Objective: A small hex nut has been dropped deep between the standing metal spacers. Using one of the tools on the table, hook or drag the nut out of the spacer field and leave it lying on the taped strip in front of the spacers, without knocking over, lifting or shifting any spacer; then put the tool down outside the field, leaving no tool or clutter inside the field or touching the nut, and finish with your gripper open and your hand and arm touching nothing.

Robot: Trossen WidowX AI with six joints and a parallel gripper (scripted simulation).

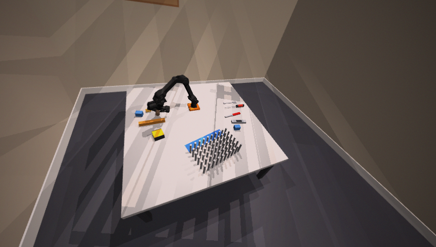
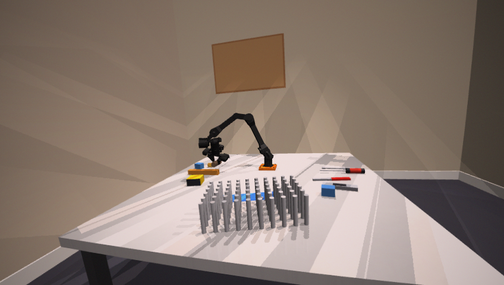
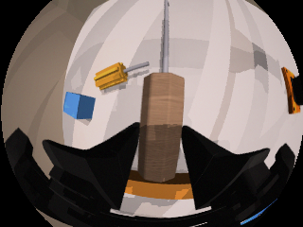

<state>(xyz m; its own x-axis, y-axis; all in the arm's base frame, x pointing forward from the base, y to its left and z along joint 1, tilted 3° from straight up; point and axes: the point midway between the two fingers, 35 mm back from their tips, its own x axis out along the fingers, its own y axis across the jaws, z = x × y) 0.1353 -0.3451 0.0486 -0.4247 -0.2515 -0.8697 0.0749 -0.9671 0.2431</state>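
Now: gripper tip 11 cm past the wooden-handled tool and 1 cm to the left of it. Also, from my gripper tip: orange bar: 10 cm ahead, 4 cm to the right, 3 cm below; black block: 26 cm ahead, 2 cm to the left, 3 cm below; short orange-handled tool: 6 cm behind, 9 cm to the right, 3 cm below.
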